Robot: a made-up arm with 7 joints.
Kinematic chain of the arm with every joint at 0, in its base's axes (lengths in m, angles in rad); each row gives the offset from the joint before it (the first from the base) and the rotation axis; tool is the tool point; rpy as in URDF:
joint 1: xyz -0.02 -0.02 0.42 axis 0 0.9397 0.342
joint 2: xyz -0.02 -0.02 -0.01 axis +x
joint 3: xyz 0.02 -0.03 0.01 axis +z
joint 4: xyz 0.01 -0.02 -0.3 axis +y
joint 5: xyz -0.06 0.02 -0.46 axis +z
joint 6: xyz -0.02 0 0 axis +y
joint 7: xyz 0.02 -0.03 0 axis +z
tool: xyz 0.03 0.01 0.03 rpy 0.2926 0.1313 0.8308
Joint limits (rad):
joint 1: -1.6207..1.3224
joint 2: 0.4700..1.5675
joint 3: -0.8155..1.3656
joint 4: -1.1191..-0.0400
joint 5: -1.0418..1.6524
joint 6: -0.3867..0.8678
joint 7: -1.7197..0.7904
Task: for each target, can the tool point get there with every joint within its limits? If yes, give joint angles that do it. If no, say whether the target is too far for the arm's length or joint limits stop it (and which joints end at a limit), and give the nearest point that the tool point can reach.
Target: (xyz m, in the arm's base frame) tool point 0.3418 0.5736 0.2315
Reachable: yes | joints -0.3687 1.2523 0.1494 -0.5511 -0.5877 0.3750 -0.9778
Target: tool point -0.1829 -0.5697 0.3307
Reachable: no: joint limits stop it (at a limit: joint 1, joint 2, joint 3, joint 4, joint 6, joint 7) | nearest point -0.4807 -0.1821 -0.0125 | short by 0.597 m
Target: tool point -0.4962 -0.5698 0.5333
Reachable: no: joint limits stop it (at a limit: joint 1, joint 2, joint 4, joint 5, joint 6, joint 7) | nearest point -0.7390 -0.0123 0.2952 | short by 0.653 m
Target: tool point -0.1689 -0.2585 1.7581
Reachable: no: too far | nearest point 0.1016 0.2601 0.9892 | short by 0.966 m
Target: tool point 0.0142 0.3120 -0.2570
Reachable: yes | joints 0.1025 0.6406 -0.3630 -0.3552 -0.5947 0.5876 -0.0506
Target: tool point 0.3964 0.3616 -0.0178
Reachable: yes | joints -0.5333 0.7529 0.3711 -0.2832 -0.4177 -0.1875 -0.9154
